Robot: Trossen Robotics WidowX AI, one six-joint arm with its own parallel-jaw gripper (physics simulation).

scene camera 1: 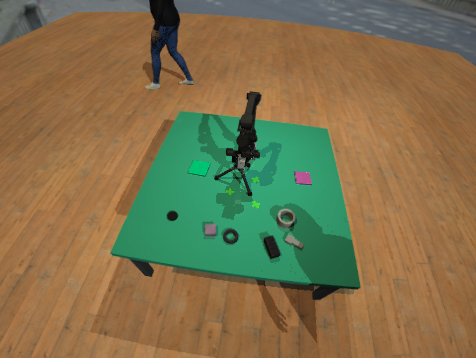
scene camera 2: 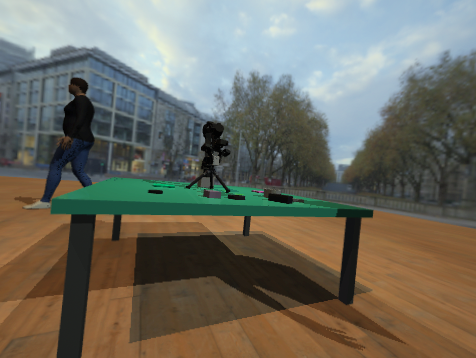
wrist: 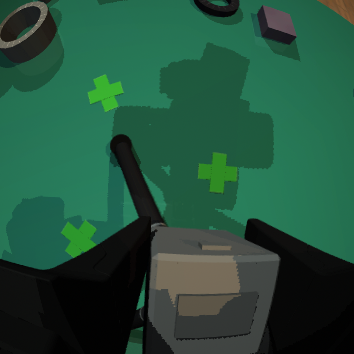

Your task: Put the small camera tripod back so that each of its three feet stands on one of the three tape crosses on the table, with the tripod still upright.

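Pixels of known places: gripper, between the fingertips: [scene camera 1: 240, 166] [scene camera 2: 216, 162] [wrist: 199, 226]; arm's base, origin of its link: [scene camera 2: 206, 177].
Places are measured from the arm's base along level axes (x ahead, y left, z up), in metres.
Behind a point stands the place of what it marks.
The small black tripod [scene camera 1: 245, 182] @(x 0.317, y 0.014, z -0.008 m) [scene camera 2: 210, 176] @(x 0.200, y -0.026, z 0.012 m) [wrist: 139, 187] @(x 0.310, y 0.012, z 0.001 m) stands upright with a grey block-shaped head [scene camera 1: 241, 162] @(x 0.294, y -0.024, z 0.136 m) [scene camera 2: 216, 159] @(x 0.294, y -0.024, z 0.122 m) [wrist: 210, 280] @(x 0.286, y -0.022, z 0.143 m). My gripper [scene camera 1: 241, 160] @(x 0.298, y -0.024, z 0.104 m) [wrist: 199, 226] @(x 0.298, y -0.024, z 0.104 m) is shut on that head, one finger against each side. Three green tape crosses show in the wrist view: far left [wrist: 105, 92] @(x 0.420, y 0.095, z -0.074 m), right [wrist: 218, 172] @(x 0.355, y -0.075, z -0.074 m) and near left [wrist: 79, 238] @(x 0.229, y 0.075, z -0.074 m). The front foot [scene camera 1: 249, 193] @(x 0.359, y 0.048, z -0.056 m) [wrist: 121, 144] @(x 0.352, y 0.047, z -0.049 m) is off the crosses, between them. Another foot [scene camera 1: 216, 178] @(x 0.278, y -0.176, z -0.061 m) is left of the crosses in scene camera 1. The third foot is hidden there.
On the green table [scene camera 1: 150, 235] @(x 0.733, y -0.444, z -0.075 m) are a tape roll [scene camera 1: 286, 226] @(x 0.547, y 0.282, z -0.056 m) [wrist: 37, 40] @(x 0.476, y 0.230, z -0.047 m), a black ring [scene camera 1: 225, 236] @(x 0.665, y -0.042, z -0.059 m), a mauve block [scene camera 1: 210, 230] @(x 0.651, y -0.127, z -0.047 m) [wrist: 277, 24] @(x 0.626, y -0.125, z -0.047 m), a black box [scene camera 1: 272, 247] @(x 0.691, y 0.210, z -0.041 m), a grey piece [scene camera 1: 294, 242] @(x 0.635, y 0.330, z -0.060 m), a black disc [scene camera 1: 172, 215] @(x 0.594, y -0.363, z -0.065 m), a green square [scene camera 1: 199, 167] @(x 0.204, y -0.310, z -0.065 m) and a magenta square [scene camera 1: 303, 178] @(x 0.158, y 0.392, z -0.065 m).
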